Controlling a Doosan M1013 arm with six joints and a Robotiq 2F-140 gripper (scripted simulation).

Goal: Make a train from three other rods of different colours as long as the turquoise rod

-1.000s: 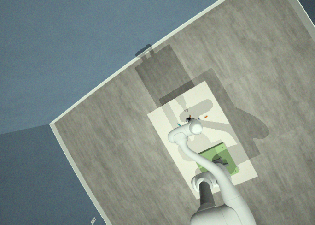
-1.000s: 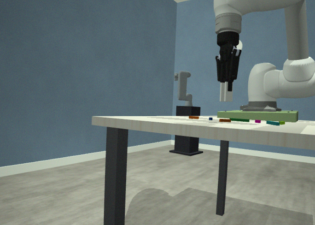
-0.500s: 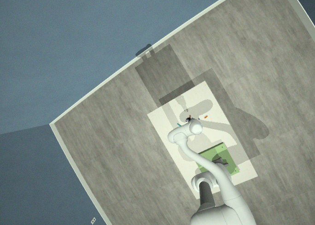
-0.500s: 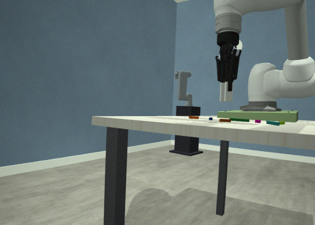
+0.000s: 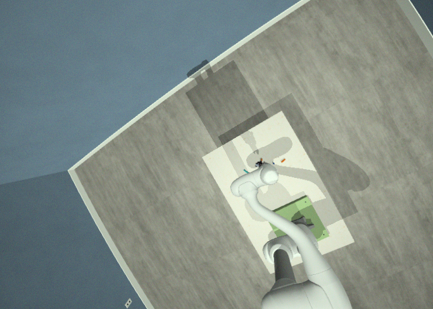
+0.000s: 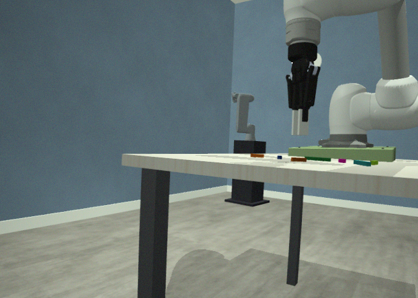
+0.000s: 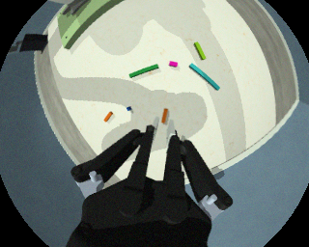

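Now: hand 60 mm past the small blue rod, 80 mm to the left of it and 100 mm above it. The rest, counted from my hand: green rod (130 mm behind, 100 mm below); then magenta rod (120 mm behind, 80 mm to the left, 100 mm below); then turquoise rod (60 mm behind, 140 mm to the left, 100 mm below).
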